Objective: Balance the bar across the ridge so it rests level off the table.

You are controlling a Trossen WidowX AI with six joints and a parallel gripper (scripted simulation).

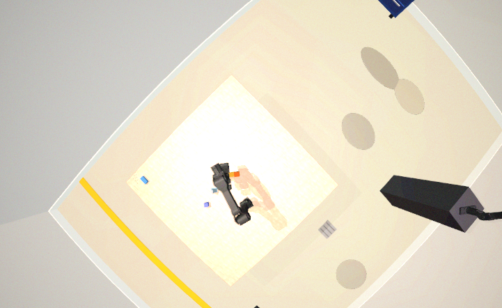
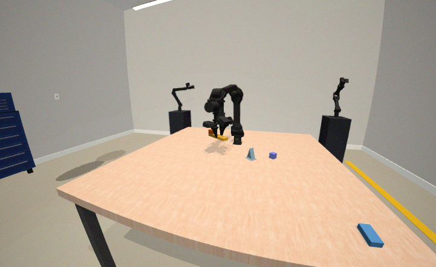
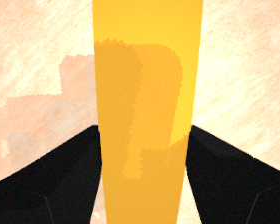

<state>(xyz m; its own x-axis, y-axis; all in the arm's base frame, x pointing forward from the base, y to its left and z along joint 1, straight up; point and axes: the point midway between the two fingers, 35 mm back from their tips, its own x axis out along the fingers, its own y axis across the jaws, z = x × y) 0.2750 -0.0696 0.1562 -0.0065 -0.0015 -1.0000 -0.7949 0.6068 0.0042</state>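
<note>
Right now the small purple cube is 50 mm behind my gripper tip, 320 mm to the left of it and 110 mm below it. Round my gripper tip: flat blue block: 470 mm ahead, 570 mm to the left, 110 mm below; yellow bar: 30 mm behind, 30 mm to the right, 10 mm above.
</note>
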